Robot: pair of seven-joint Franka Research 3 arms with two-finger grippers.
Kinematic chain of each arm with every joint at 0, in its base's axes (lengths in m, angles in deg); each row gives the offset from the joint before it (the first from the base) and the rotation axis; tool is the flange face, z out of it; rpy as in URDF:
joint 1: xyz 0 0 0.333 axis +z
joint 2: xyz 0 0 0 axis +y
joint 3: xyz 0 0 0.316 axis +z
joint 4: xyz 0.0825 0 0 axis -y
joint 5: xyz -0.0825 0 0.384 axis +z
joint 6: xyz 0 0 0 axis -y
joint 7: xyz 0.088 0 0 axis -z
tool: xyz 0 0 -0.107 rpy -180 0 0
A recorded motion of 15 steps. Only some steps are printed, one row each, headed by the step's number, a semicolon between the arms.
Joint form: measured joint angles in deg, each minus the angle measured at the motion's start. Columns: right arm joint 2, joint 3, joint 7, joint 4, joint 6, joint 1, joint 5; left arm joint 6, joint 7, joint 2, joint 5, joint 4, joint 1, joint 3.
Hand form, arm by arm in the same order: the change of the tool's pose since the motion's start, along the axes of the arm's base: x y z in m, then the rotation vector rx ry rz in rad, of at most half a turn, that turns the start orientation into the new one. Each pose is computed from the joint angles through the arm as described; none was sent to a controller.
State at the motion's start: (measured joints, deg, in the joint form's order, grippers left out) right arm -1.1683 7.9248 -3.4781 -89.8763 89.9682 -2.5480 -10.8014; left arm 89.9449 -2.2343 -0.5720 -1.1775 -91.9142 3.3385 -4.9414
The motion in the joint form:
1: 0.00 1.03 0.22 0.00 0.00 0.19 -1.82; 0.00 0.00 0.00 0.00 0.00 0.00 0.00
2: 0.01 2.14 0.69 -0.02 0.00 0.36 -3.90; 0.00 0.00 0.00 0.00 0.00 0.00 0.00
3: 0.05 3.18 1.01 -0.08 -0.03 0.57 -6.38; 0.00 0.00 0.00 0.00 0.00 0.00 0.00
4: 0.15 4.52 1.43 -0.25 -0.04 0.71 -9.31; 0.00 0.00 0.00 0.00 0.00 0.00 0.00
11: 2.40 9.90 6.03 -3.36 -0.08 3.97 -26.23; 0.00 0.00 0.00 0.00 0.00 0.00 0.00
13: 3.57 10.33 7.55 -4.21 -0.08 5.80 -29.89; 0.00 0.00 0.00 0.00 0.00 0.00 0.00
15: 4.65 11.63 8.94 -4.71 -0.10 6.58 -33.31; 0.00 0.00 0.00 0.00 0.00 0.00 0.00
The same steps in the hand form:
1: -0.0004 0.0085 0.0007 -0.0318 -0.0041 0.0168; 0.0000 0.0000 0.0000 0.0000 0.0000 0.0000
2: -0.0009 0.0171 0.0013 -0.0678 -0.0100 0.0304; 0.0000 0.0000 0.0000 0.0000 0.0000 0.0000
3: -0.0013 0.0246 0.0017 -0.1109 -0.0155 0.0458; 0.0000 0.0000 0.0000 0.0000 0.0000 0.0000
4: -0.0015 0.0337 0.0010 -0.1616 -0.0216 0.0638; 0.0000 0.0000 0.0000 0.0000 0.0000 0.0000
11: 0.0019 0.0894 -0.0311 -0.4525 -0.0415 0.1529; 0.0000 0.0000 0.0000 0.0000 0.0000 0.0000
13: 0.0038 0.1062 -0.0451 -0.5138 -0.0465 0.1781; 0.0000 0.0000 0.0000 0.0000 0.0000 0.0000
15: 0.0052 0.1218 -0.0555 -0.5684 -0.0594 0.2018; 0.0000 0.0000 0.0000 0.0000 0.0000 0.0000

